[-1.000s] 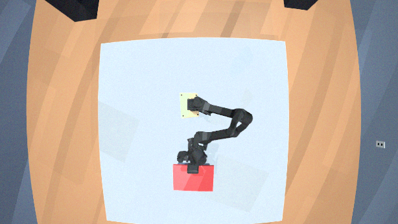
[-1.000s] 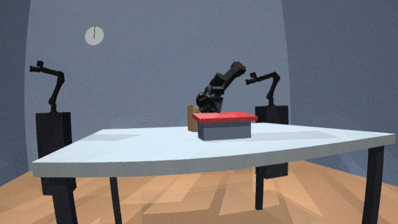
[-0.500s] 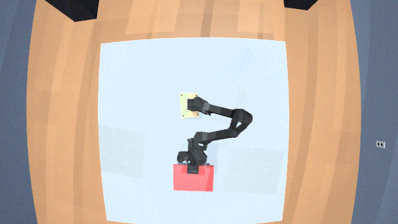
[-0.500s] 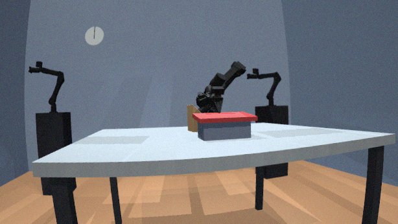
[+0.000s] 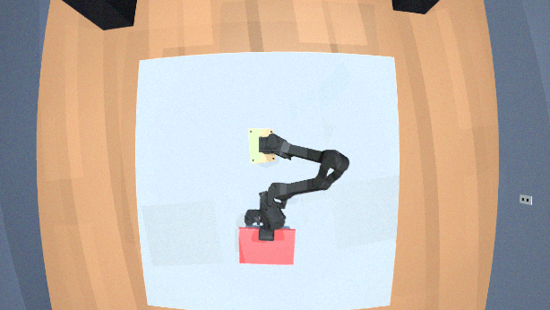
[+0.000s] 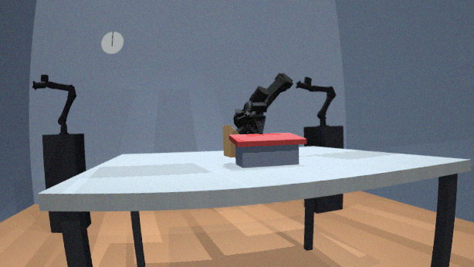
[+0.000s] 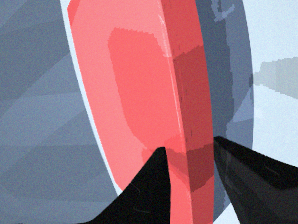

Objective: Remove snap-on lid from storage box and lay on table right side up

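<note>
The lid is 8 cm ahead of my gripper tip. Round my gripper tip: grey-blue storage box: 7 cm ahead, 5 cm below.
</note>
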